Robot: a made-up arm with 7 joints. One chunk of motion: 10 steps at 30 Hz.
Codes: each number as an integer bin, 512 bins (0 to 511) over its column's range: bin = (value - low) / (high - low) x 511, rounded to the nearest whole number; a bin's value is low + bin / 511 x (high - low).
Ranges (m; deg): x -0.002..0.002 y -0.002..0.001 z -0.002..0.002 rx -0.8..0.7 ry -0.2..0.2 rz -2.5..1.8
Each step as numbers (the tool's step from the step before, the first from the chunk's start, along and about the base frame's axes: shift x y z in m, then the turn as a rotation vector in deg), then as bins.
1 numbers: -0.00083 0.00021 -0.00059 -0.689 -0.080 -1.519
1 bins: 149 376 180 38 153 117
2 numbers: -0.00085 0.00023 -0.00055 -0.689 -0.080 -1.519
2 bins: 147 380 185 38 153 117
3 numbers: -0.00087 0.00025 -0.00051 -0.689 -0.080 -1.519
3 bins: 144 383 190 38 153 117
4 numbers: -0.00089 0.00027 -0.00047 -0.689 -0.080 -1.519
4 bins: 142 387 195 38 153 117
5 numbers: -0.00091 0.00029 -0.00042 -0.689 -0.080 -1.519
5 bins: 139 390 202 38 153 117
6 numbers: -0.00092 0.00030 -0.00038 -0.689 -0.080 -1.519
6 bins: 138 392 207 38 153 117
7 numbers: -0.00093 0.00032 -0.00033 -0.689 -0.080 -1.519
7 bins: 137 395 213 38 153 117
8 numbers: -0.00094 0.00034 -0.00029 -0.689 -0.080 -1.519
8 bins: 135 399 218 38 153 117
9 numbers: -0.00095 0.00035 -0.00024 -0.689 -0.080 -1.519
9 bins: 134 400 225 38 153 117
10 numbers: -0.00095 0.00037 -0.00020 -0.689 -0.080 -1.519
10 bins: 134 404 230 38 153 117
